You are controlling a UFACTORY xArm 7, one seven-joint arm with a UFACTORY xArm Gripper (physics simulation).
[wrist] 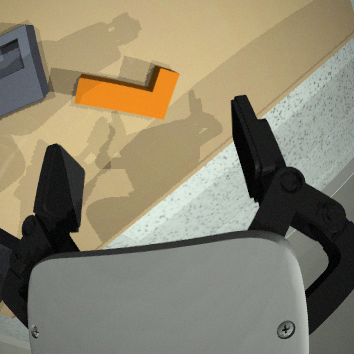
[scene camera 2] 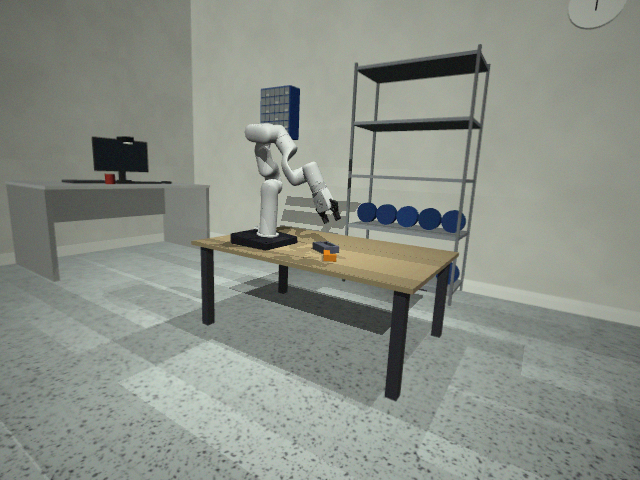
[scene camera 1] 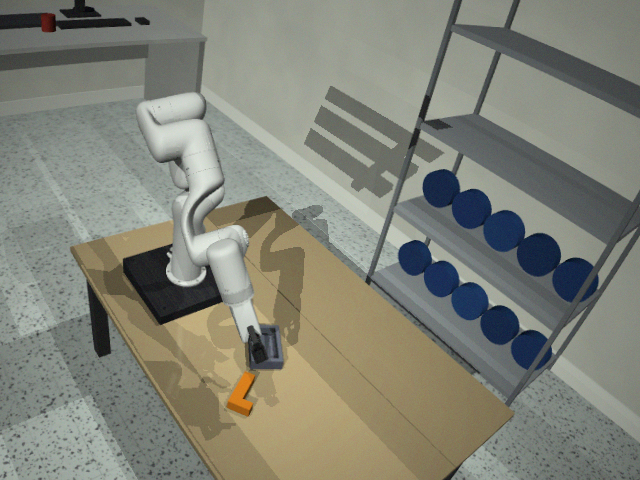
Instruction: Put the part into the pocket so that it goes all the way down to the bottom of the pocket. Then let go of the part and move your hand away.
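Frame: origin at the arm's base, x ahead, y left, z up, level; centimetres.
Seen in the pictures: gripper, between the fingertips: [wrist: 144, 135] [scene camera 2: 332, 221] [scene camera 1: 257, 350]; arm's base, origin of its link: [scene camera 2: 267, 234] [scene camera 1: 186, 272].
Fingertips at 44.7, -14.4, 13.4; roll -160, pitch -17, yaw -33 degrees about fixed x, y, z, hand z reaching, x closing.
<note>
Offsets run from my fingertips to a thing's middle, as dx, dy, dz. Level surfaces: height alone.
The part, an orange L-shaped block @(-0.2, -1.0, -16.6) [scene camera 1: 238, 398] [scene camera 2: 329, 256] [wrist: 125, 97], lies flat on the table beside the grey block with the pocket @(-8.6, +14.3, -16.3) [scene camera 1: 279, 351] [scene camera 2: 324, 248] [wrist: 38, 75]. Part of the pocket shows in the wrist view at the left edge; in scene camera 1 my gripper hides part of the block. My gripper [scene camera 1: 262, 356] [scene camera 2: 331, 220] [wrist: 144, 135] is open and empty. It hangs above the table, tilted, well above the grey block and the part. In the wrist view the part shows ahead of the fingers, between their directions.
The arm's black base plate [scene camera 1: 149, 294] [scene camera 2: 248, 240] sits on the wooden table @(dz -18.1) [scene camera 1: 361, 372] [scene camera 2: 372, 263]. A tall shelf rack [scene camera 1: 397, 198] [scene camera 2: 353, 129] with blue round things stands behind the table. A desk [scene camera 1: 173, 67] [scene camera 2: 183, 198] stands farther back.
</note>
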